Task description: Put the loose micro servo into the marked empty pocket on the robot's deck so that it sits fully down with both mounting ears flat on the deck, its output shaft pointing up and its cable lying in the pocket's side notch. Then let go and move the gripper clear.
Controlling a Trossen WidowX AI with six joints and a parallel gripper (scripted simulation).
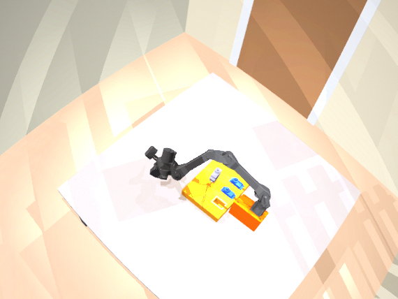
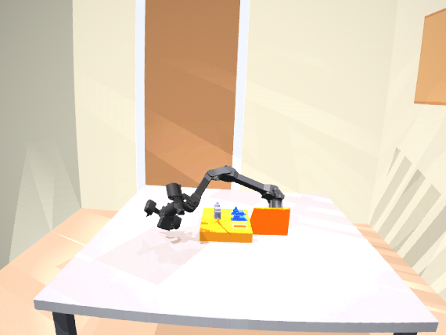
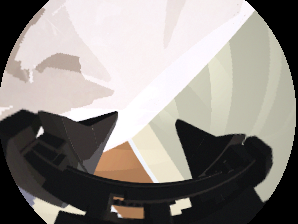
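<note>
Now: the yellow deck 29 cm behind my gripper tip, 11 cm to the right of it and 4 cm below it.
</note>
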